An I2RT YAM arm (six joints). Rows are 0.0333 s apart.
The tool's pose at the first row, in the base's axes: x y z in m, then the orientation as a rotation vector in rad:
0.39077 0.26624 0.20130 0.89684 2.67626 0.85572
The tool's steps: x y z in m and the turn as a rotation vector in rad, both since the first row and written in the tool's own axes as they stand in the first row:
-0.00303 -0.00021 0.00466 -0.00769 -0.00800 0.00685
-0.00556 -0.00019 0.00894 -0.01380 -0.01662 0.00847
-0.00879 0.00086 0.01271 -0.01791 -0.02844 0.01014
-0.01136 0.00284 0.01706 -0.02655 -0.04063 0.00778
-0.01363 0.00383 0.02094 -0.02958 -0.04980 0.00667
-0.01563 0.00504 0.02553 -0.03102 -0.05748 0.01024
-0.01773 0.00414 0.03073 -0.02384 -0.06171 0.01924
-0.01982 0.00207 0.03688 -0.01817 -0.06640 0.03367
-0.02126 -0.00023 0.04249 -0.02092 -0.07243 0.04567
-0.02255 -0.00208 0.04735 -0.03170 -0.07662 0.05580
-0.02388 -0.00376 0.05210 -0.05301 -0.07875 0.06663
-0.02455 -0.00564 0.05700 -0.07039 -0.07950 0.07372
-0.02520 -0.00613 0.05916 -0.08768 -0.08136 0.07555
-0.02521 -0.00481 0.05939 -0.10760 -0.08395 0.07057
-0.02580 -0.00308 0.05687 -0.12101 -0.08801 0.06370
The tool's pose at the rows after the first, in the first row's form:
0.39471 0.26644 0.19738 0.90631 2.66282 0.86147
0.39823 0.26691 0.19390 0.90882 2.65107 0.86366
0.40264 0.26740 0.19143 0.91240 2.63794 0.86117
0.40717 0.26915 0.18903 0.90935 2.62241 0.86320
0.41082 0.27023 0.18644 0.90874 2.61290 0.86054
0.41461 0.27194 0.18340 0.91473 2.60462 0.85790
0.41766 0.27250 0.17864 0.92956 2.60367 0.84804
0.42045 0.27275 0.17242 0.95164 2.59991 0.84081
0.42242 0.27299 0.16651 0.96862 2.58995 0.84258
0.42424 0.27326 0.16148 0.98081 2.57666 0.85511
0.42613 0.27357 0.15663 0.99110 2.55777 0.88201
0.42744 0.27422 0.15155 0.99685 2.54346 0.90414
0.42847 0.27451 0.14951 0.99546 2.52957 0.92422
0.42921 0.27547 0.15008 0.98416 2.51501 0.94546
0.42965 0.27507 0.15314 0.97208 2.50416 0.95731

